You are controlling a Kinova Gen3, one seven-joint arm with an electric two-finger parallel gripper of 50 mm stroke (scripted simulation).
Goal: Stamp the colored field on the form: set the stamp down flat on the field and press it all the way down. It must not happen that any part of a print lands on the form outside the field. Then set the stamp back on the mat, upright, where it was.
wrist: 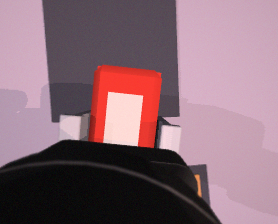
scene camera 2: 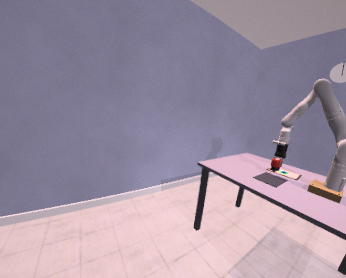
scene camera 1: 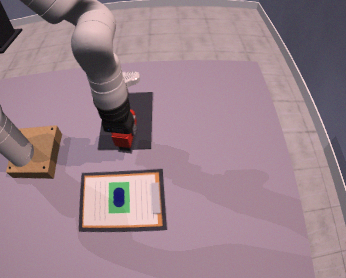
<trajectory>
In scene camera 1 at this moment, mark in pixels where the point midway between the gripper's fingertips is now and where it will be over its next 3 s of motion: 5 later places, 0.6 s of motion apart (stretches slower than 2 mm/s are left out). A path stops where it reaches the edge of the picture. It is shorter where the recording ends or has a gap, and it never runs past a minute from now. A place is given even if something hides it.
The gripper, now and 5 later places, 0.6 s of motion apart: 125, 131; 120, 102; 121, 101; 123, 102; 124, 108; 123, 109
</trajectory>
